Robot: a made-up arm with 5 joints. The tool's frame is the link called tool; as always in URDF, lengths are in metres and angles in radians.
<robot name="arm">
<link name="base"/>
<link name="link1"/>
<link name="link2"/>
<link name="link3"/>
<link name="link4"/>
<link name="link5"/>
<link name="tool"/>
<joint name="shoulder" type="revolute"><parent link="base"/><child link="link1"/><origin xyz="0.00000 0.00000 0.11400" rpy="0.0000 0.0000 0.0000"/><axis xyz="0 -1 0"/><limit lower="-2.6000" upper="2.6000" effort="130" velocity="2.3"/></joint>
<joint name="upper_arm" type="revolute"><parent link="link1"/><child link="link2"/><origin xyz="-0.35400 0.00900 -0.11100" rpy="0.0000 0.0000 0.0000"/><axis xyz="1 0 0"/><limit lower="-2.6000" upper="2.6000" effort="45" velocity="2.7"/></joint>
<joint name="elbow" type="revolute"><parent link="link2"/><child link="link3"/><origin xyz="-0.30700 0.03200 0.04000" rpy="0.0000 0.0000 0.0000"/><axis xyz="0 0 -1"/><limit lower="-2.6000" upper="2.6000" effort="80" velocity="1.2"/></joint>
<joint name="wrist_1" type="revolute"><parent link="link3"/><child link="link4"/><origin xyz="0.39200 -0.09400 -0.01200" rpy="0.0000 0.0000 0.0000"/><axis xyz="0 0 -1"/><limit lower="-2.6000" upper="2.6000" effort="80" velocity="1.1"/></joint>
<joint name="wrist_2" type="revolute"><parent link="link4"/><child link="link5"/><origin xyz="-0.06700 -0.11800 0.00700" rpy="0.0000 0.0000 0.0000"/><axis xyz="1 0 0"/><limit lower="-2.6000" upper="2.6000" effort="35" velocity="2.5"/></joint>
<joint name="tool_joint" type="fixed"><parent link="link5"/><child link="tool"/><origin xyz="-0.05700 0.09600 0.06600" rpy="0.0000 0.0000 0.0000"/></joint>
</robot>
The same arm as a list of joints. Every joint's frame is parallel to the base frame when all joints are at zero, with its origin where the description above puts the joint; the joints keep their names.
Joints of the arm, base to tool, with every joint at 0 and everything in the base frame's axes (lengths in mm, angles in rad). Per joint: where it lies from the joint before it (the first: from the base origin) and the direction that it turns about. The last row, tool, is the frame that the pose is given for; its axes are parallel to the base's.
shoulder: offset 0.0 0.0 114.0 axis 0 -1 0
upper_arm: offset -354.0 9.0 -111.0 axis 1 0 0
elbow: offset -307.0 32.0 40.0 axis 0 0 -1
wrist_1: offset 392.0 -94.0 -12.0 axis 0 0 -1
wrist_2: offset -67.0 -118.0 7.0 axis 1 0 0
tool: offset -57.0 96.0 66.0
Joint limits (rad, base to tool): -2.6000..2.6000 -2.6000..2.6000 -2.6000..2.6000 -2.6000..2.6000 -2.6000..2.6000

